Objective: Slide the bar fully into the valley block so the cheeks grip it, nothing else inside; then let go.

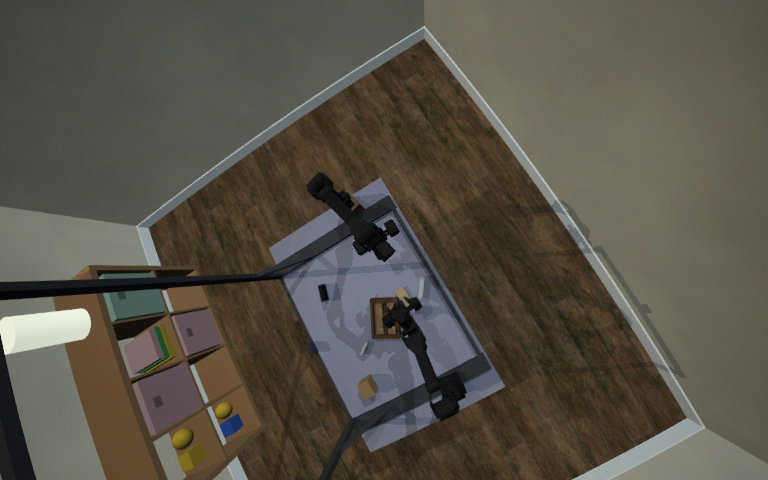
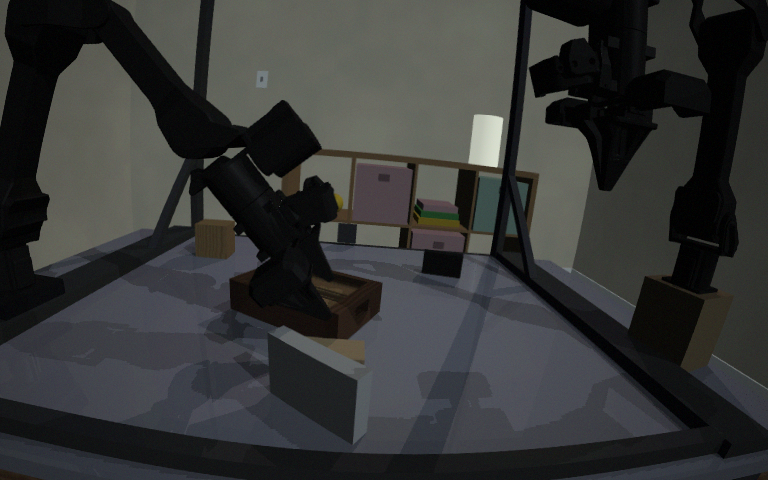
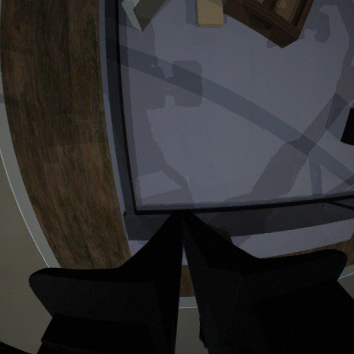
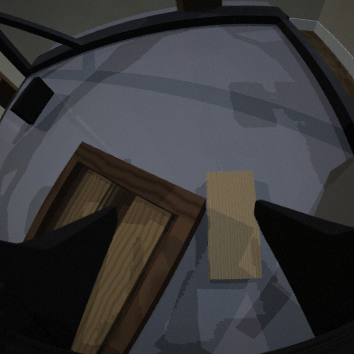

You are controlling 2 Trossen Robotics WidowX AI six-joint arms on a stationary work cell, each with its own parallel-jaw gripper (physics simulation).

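Where they show: left gripper, fingertip midpoint: point(image 2: 604, 190) point(image 3: 181, 215); right gripper, fingertip midpoint: point(image 1: 396, 302) point(image 2: 330, 297) point(image 4: 185, 210); left arm's base, origin of the base link: point(image 1: 346, 204) point(image 2: 689, 285); right arm's base, origin of the base link: point(image 1: 452, 387) point(image 2: 11, 285).
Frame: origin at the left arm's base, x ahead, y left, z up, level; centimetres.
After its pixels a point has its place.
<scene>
A dark brown wooden frame point(image 1: 372, 319) {x 50.2, y -30.0, z -7.3 cm} point(image 2: 348, 323) {x 49.0, y -15.7, z -9.7 cm} point(image 3: 275, 32) {x 44.2, y -21.6, z -9.3 cm} point(image 4: 145, 180) {x 48.3, y -17.7, z -7.1 cm}, seemingly the valley block, holds two pale wooden slabs point(image 4: 132, 250) {x 53.4, y -20.0, z -8.3 cm} with a dark gap between them. Whether a bar lies in the gap is unclear. A pale wooden block point(image 1: 402, 293) {x 50.8, y -10.6, z -10.6 cm} point(image 2: 339, 348) {x 51.0, y -11.0, z -10.6 cm} point(image 3: 210, 14) {x 49.7, y -10.8, z -10.6 cm} point(image 4: 231, 225) {x 53.1, y -11.6, z -10.6 cm}, possibly the bar, lies on the table beside the frame's corner. My right gripper point(image 2: 329, 297) {x 51.7, y -14.9, z -5.4 cm} point(image 4: 185, 210) {x 51.7, y -14.9, z -5.4 cm} is open and empty, low at the frame, one finger over its inside, the other beyond the pale block. My left gripper point(image 2: 606, 186) {x 27.3, y 1.3, z 12.3 cm} point(image 3: 181, 215) {x 27.3, y 1.3, z 12.3 cm} is shut and empty, high above the table.
A grey upright slab point(image 1: 420, 287) {x 54.5, y -1.4, z -4.8 cm} point(image 2: 317, 384) {x 55.0, y 0.1, z -7.4 cm} stands near the pale block. A black block point(image 1: 323, 292) {x 23.1, y -40.5, z -7.4 cm} point(image 2: 442, 263) {x 23.2, y -40.5, z -9.3 cm} point(image 4: 32, 100) {x 23.7, y -40.8, z -9.3 cm}, a small whitish piece point(image 1: 364, 348) {x 58.2, y -43.8, z -9.8 cm} and a wooden cube point(image 1: 367, 386) {x 72.2, y -52.9, z -4.7 cm} point(image 2: 214, 238) {x 72.8, y -51.7, z -7.7 cm} stand elsewhere on the table. Dark beams edge the table.
</scene>
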